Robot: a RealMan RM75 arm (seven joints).
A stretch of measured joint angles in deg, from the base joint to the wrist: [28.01 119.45 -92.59 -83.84 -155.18 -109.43 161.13]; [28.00 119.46 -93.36 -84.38 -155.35 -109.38 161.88]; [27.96 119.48 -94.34 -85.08 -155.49 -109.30 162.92]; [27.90 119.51 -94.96 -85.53 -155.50 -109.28 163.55]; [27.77 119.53 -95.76 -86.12 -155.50 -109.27 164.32]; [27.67 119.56 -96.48 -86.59 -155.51 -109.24 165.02]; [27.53 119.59 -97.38 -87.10 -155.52 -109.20 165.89]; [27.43 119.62 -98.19 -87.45 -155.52 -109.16 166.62]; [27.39 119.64 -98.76 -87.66 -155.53 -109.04 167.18]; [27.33 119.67 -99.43 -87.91 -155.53 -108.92 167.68]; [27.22 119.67 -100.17 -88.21 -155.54 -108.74 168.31]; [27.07 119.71 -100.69 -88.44 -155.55 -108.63 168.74]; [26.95 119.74 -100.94 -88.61 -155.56 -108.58 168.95]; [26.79 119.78 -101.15 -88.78 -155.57 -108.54 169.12]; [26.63 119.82 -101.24 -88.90 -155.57 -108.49 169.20]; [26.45 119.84 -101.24 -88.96 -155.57 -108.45 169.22]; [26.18 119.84 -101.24 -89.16 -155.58 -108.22 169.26]
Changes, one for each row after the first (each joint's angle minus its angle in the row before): [-0.01 0.01 -0.77 -0.54 -0.17 0.05 0.75]; [-0.04 0.02 -0.98 -0.70 -0.14 0.08 1.04]; [-0.06 0.03 -0.62 -0.45 -0.01 0.02 0.63]; [-0.13 0.02 -0.80 -0.59 0.00 0.01 0.77]; [-0.10 0.03 -0.72 -0.47 -0.01 0.03 0.70]; [-0.14 0.03 -0.90 -0.51 -0.01 0.04 0.87]; [-0.10 0.03 -0.81 -0.35 0.00 0.04 0.73]; [-0.04 0.02 -0.57 -0.21 -0.01 0.12 0.56]; [-0.06 0.03 -0.67 -0.25 0.00 0.12 0.50]; [-0.11 0.00 -0.74 -0.30 -0.01 0.18 0.63]; [-0.15 0.04 -0.52 -0.23 -0.01 0.11 0.43]; [-0.12 0.03 -0.25 -0.17 -0.01 0.05 0.21]; [-0.16 0.04 -0.21 -0.17 -0.01 0.04 0.17]; [-0.16 0.04 -0.09 -0.12 0.00 0.05 0.08]; [-0.18 0.02 0.00 -0.06 0.00 0.04 0.02]; [-0.27 0.00 0.00 -0.20 -0.01 0.23 0.04]
